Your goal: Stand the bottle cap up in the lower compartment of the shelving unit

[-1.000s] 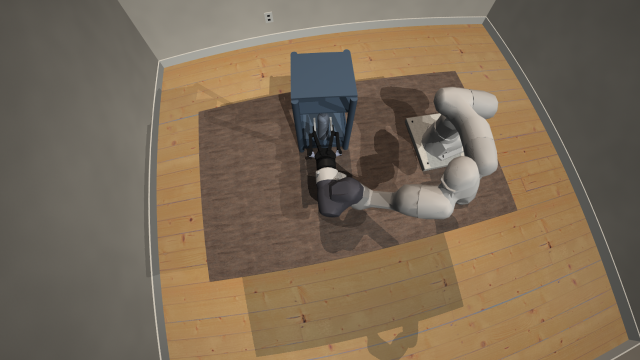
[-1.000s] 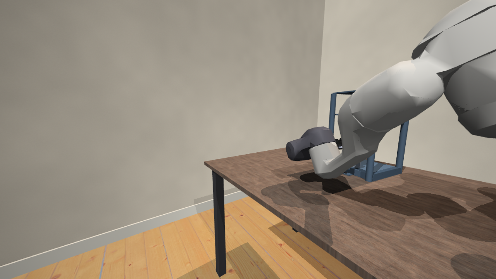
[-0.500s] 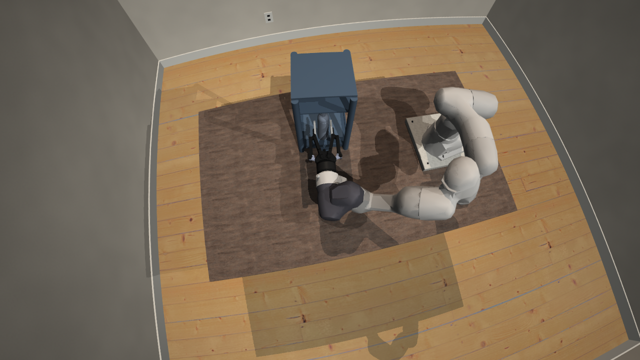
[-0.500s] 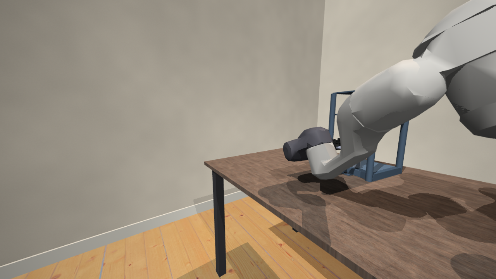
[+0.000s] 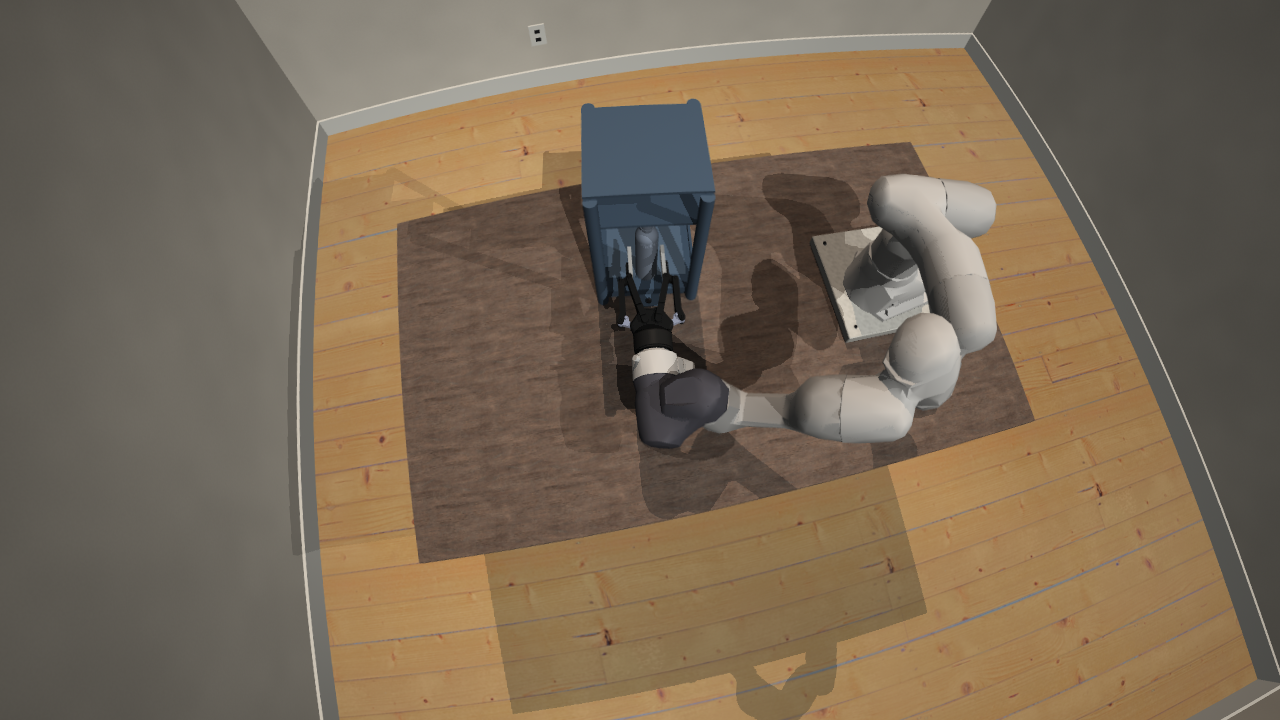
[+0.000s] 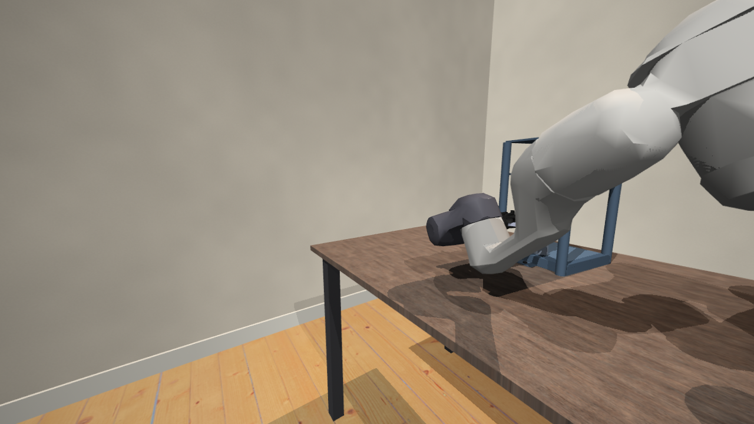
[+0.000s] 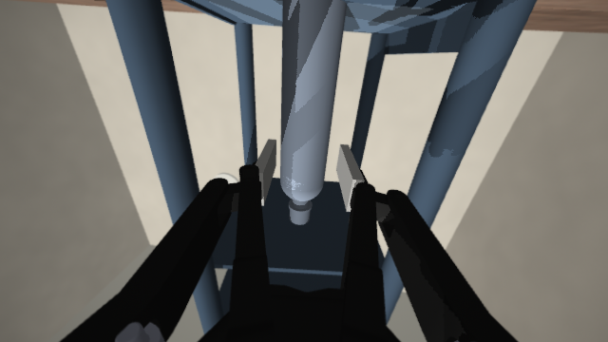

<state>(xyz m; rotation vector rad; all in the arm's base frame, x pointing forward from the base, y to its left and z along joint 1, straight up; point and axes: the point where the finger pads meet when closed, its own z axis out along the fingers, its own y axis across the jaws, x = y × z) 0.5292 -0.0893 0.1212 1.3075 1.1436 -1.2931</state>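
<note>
The shelving unit lies 10 cm to the right of my hand, 5 cm above it and 2 cm behind it.
</note>
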